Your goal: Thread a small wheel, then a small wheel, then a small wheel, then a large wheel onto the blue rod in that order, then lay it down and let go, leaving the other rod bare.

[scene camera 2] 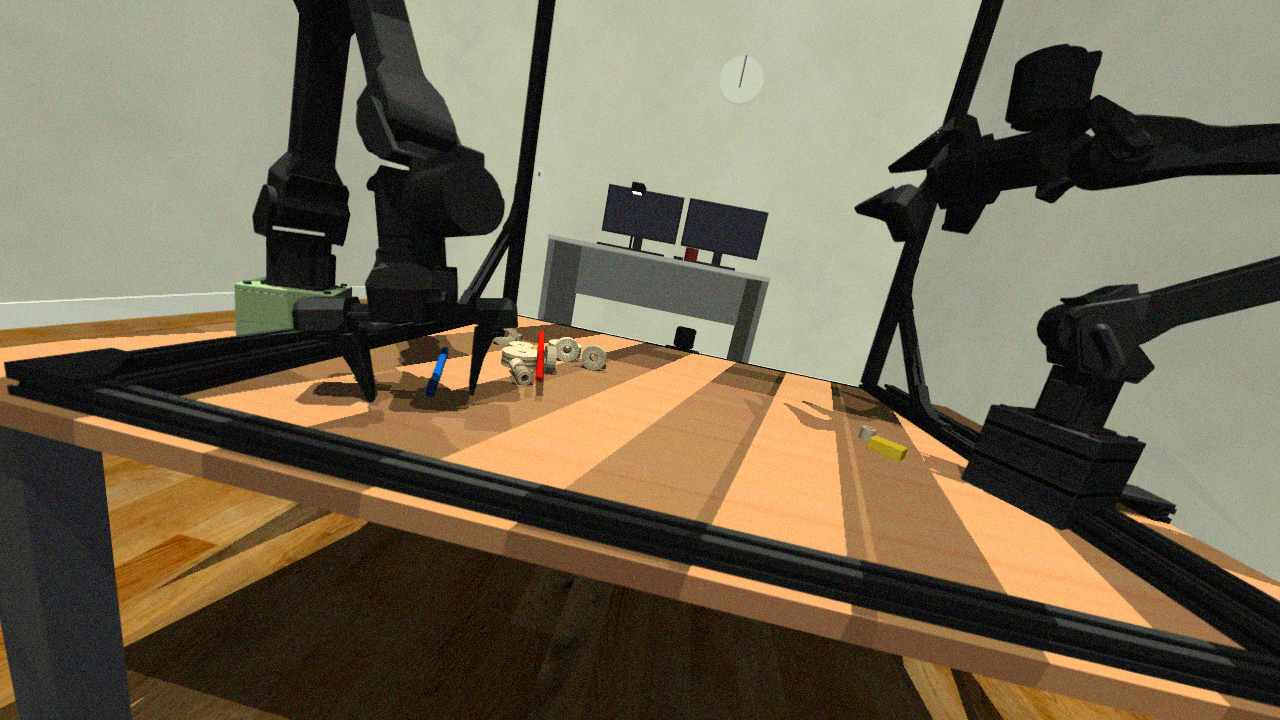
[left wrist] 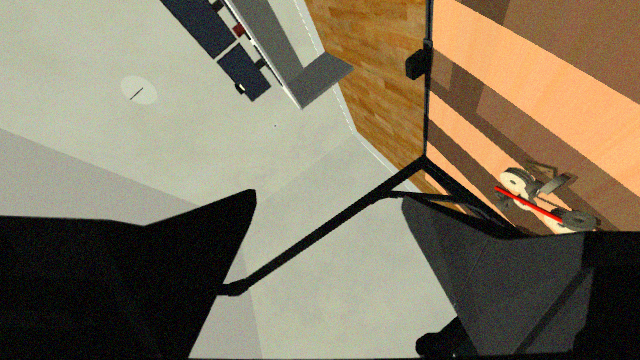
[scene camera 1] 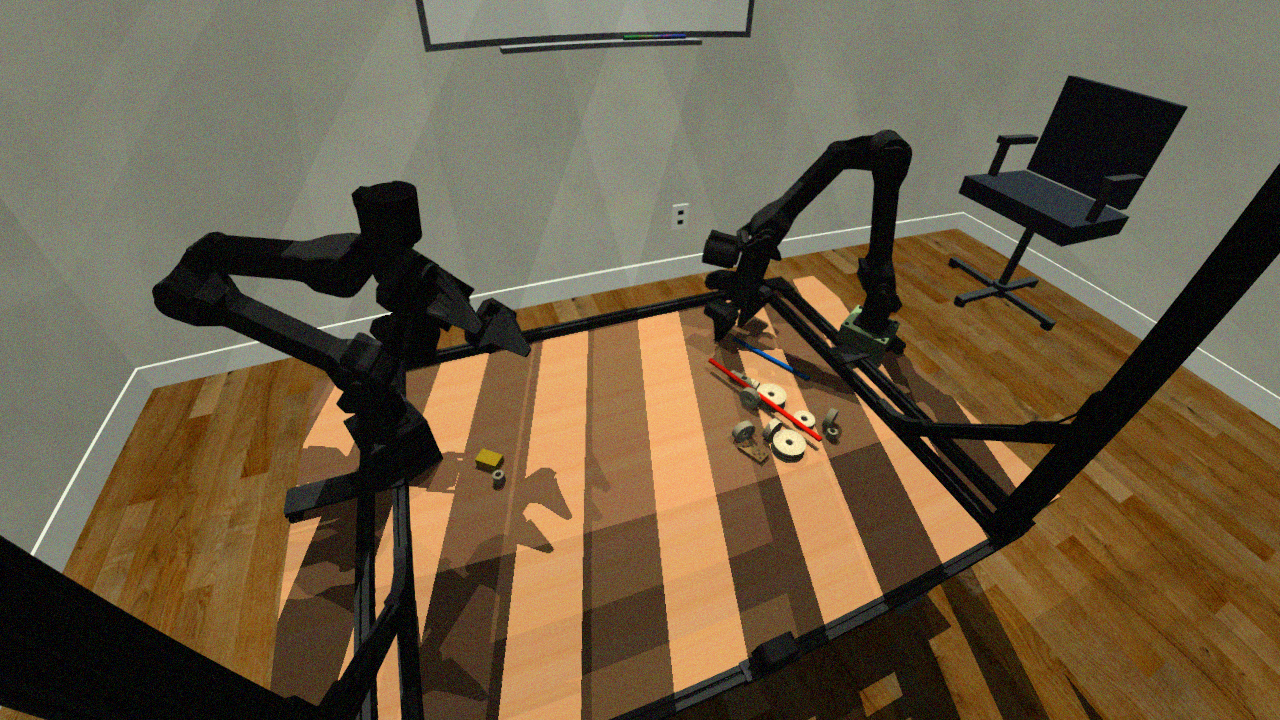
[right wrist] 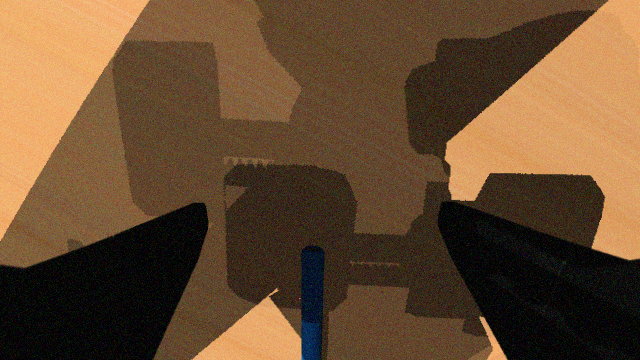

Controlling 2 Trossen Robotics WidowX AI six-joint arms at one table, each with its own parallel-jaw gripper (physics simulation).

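Frame: origin at the left arm's base, x right, y ahead, z up, level; centimetres.
Seen in the pictures: left gripper, fingertip midpoint: (scene camera 2: 872, 189) (left wrist: 330, 199) (scene camera 1: 506, 342); right gripper, fingertip midpoint: (scene camera 2: 423, 397) (scene camera 1: 728, 333) (right wrist: 324, 213); left arm's base at its link origin: (scene camera 2: 1065, 422) (scene camera 1: 384, 420); right arm's base at its link origin: (scene camera 2: 299, 284) (scene camera 1: 871, 323).
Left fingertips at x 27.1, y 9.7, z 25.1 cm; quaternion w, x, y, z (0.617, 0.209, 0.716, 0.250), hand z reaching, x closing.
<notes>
Pixels of each thing's middle, then the offset from my left fingertips to it.
- blue rod at the middle of its body: (scene camera 2: 438, 368) (scene camera 1: 769, 357) dx +5.4, dy +56.1, dz -34.6 cm
- red rod at the middle of its body: (scene camera 2: 540, 351) (scene camera 1: 761, 396) (left wrist: 564, 221) dx +11.0, dy +42.8, dz -32.5 cm
- large cream wheel at the middle of its body: (scene camera 2: 564, 349) (scene camera 1: 788, 445) (left wrist: 516, 179) dx +20.3, dy +37.2, dz -34.0 cm
- smaller pale wheel at the middle of its body: (scene camera 2: 520, 348) (scene camera 1: 803, 420) (left wrist: 524, 202) dx +19.5, dy +44.7, dz -34.4 cm
- grey wheel at the middle of its body: (scene camera 2: 594, 357) (scene camera 1: 743, 431) (left wrist: 553, 185) dx +12.9, dy +33.9, dz -33.1 cm
- yellow block at the middle of its body: (scene camera 2: 887, 448) (scene camera 1: 489, 459) dx -15.4, dy +0.6, dz -34.3 cm
- small pale cylinder at the middle of its body: (scene camera 2: 867, 433) (scene camera 1: 499, 477) dx -11.2, dy -0.5, dz -34.2 cm
- brown angular piece at the middle of its body: (scene camera 1: 753, 451) (left wrist: 539, 169) dx +16.2, dy +32.5, dz -34.6 cm
The blue rod (scene camera 1: 775, 360) (scene camera 2: 436, 373) (right wrist: 312, 300) lies bare on the table. My right gripper (scene camera 1: 732, 329) (scene camera 2: 421, 394) (right wrist: 324, 213) is open low over the table, its fingers on either side of the rod's line; the rod's near end shows centred in the right wrist view. The red rod (scene camera 1: 778, 409) (scene camera 2: 540, 356) (left wrist: 530, 205) lies across a cluster of wheels. A large cream wheel (scene camera 1: 796, 452) lies flat; a smaller pale wheel (scene camera 1: 810, 422) lies near it; a grey wheel (scene camera 1: 742, 432) stands upright. My left gripper (scene camera 1: 503, 342) (scene camera 2: 875, 188) (left wrist: 330, 199) is open, high above the table.
A yellow block (scene camera 1: 489, 459) (scene camera 2: 887, 447) and a small pale cylinder (scene camera 1: 498, 478) (scene camera 2: 866, 432) sit near the left arm's base. A brown angular piece (scene camera 1: 754, 452) lies by the wheels. A black frame rail (scene camera 2: 626, 514) runs along the table edge.
</notes>
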